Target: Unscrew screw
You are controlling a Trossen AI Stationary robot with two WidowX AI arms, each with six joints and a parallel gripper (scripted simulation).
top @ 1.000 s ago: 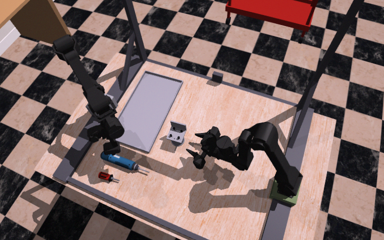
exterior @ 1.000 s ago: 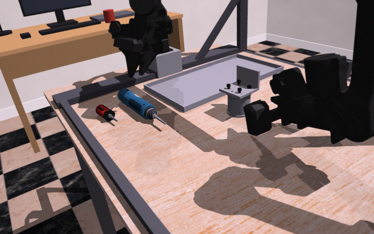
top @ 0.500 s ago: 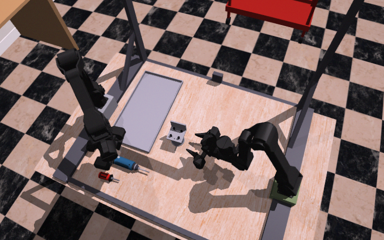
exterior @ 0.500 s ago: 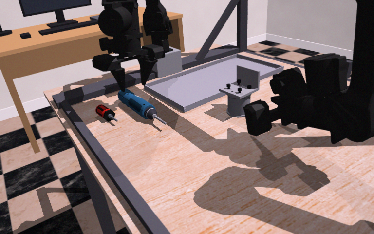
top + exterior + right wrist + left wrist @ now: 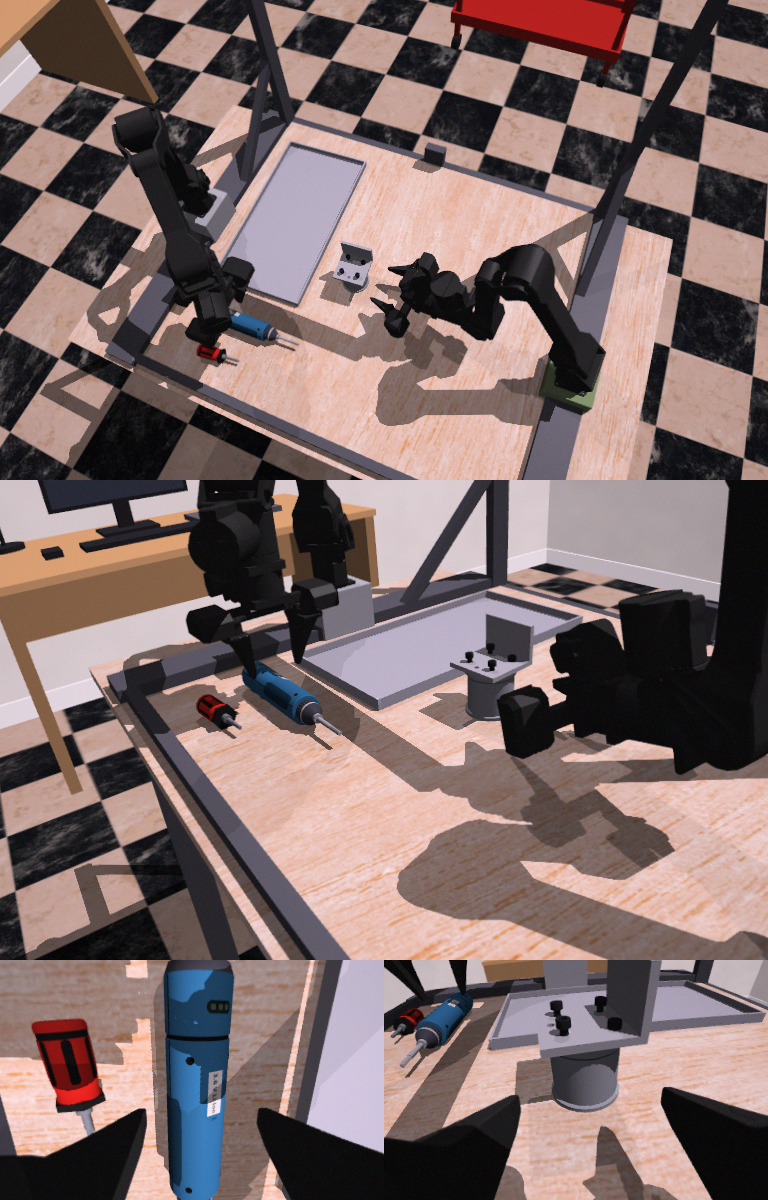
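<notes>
My left hand is 2 cm past the screw, 8 cm to the left of it and 1 cm below it. From my left hand the other things lie so: joint module 10 cm to the right, 3 cm below; grey bracket 10 cm to the right, 1 cm above; bit 19 cm ahead, 15 cm to the right, 4 cm below.
</notes>
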